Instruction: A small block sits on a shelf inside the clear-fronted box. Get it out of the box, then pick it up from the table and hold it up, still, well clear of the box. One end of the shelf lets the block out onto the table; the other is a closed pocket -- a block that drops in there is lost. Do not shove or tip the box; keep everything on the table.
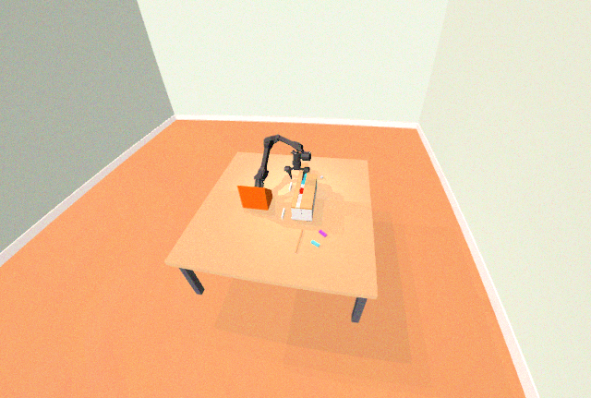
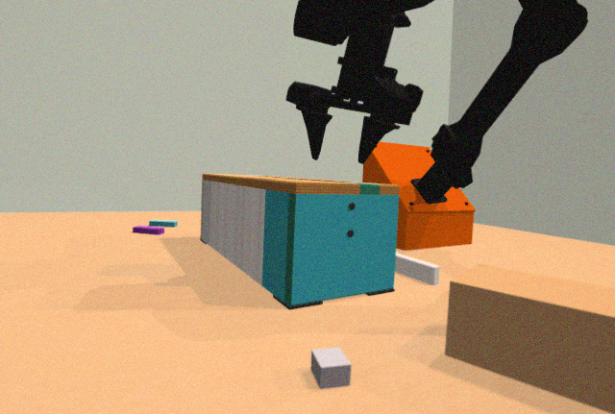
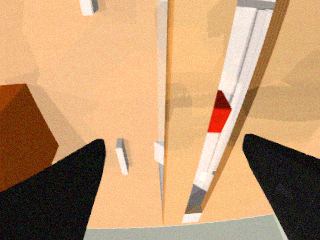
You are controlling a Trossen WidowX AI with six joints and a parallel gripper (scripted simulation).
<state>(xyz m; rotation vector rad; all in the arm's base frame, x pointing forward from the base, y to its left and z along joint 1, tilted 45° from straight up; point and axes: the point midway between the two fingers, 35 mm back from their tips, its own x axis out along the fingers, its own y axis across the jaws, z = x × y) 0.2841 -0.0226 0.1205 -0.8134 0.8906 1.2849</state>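
Right now my gripper tip is 4 cm short of the red block, 4 cm to the left of it and 7 cm above it. Round my gripper tip: long box (3 cm ahead, 7 cm to the right, 10 cm below); tan block (3 cm ahead, 30 cm to the left, 13 cm below); grey cube (19 cm ahead, 24 cm to the left, 15 cm below).
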